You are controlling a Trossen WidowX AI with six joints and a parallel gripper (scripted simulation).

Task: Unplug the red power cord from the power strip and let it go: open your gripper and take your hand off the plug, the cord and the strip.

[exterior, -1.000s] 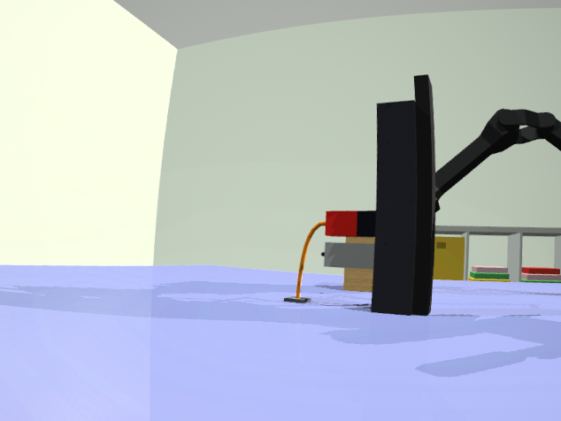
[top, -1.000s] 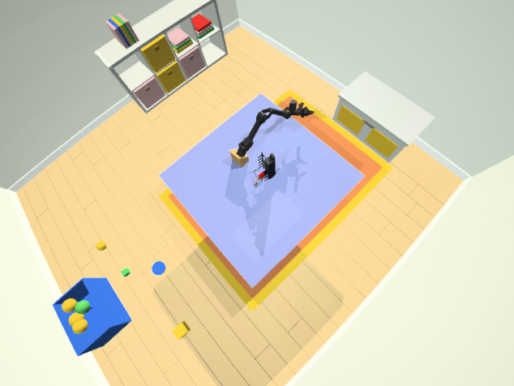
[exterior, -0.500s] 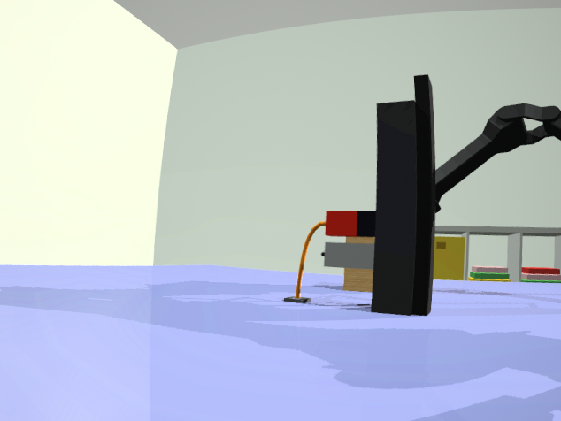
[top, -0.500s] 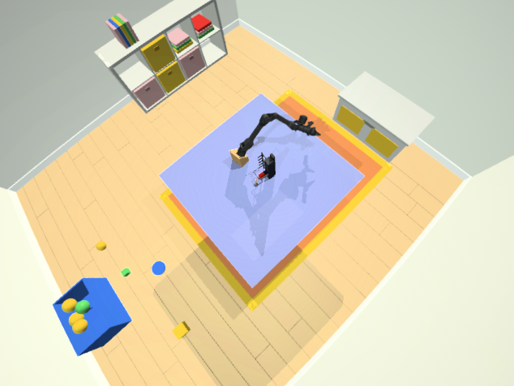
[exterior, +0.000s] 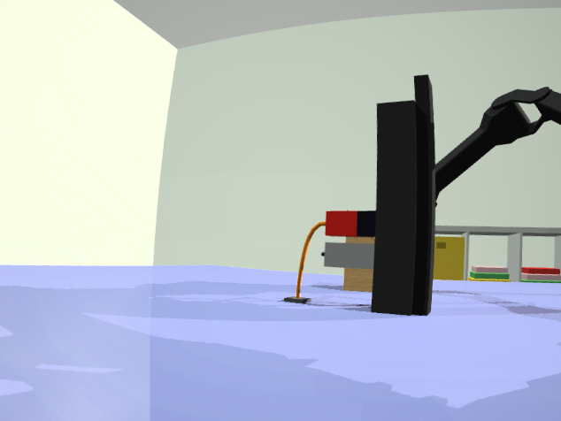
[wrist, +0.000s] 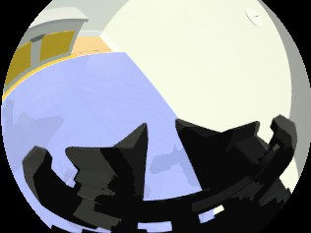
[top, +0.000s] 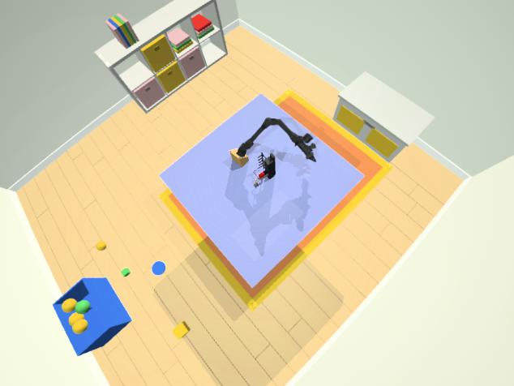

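Now: gripper tip 29 cm past the red plug, 33 cm to the left of it and 1 cm above it. The rest, counted from my gripper tip: dark anchor (32 cm behind, 41 cm to the right, 13 cm below).
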